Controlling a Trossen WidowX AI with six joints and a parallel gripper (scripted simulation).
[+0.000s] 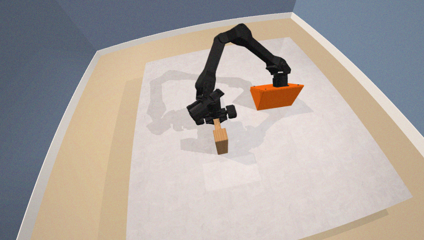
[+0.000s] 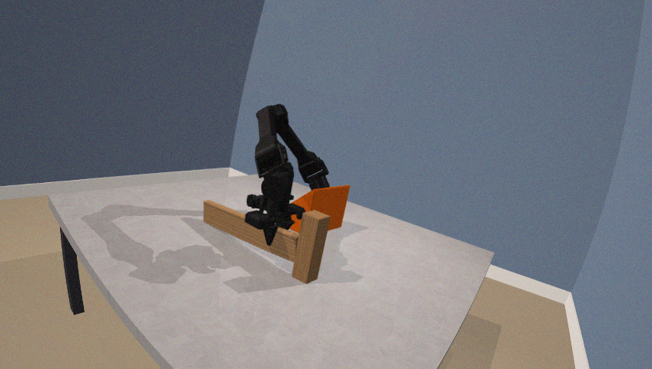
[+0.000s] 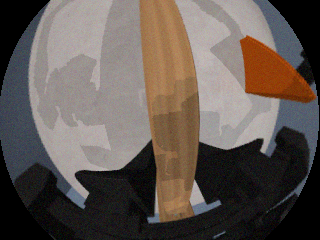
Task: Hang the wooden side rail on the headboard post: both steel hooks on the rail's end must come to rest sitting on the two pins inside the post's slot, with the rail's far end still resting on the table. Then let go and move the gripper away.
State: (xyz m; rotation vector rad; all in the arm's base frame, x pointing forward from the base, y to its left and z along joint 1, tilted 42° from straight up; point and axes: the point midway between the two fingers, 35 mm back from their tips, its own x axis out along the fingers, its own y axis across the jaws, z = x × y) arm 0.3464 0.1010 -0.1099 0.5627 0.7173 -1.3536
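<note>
Now: gripper tip 12 cm to the right of the headboard post, 4 cm below it and 2 cm past it.
</note>
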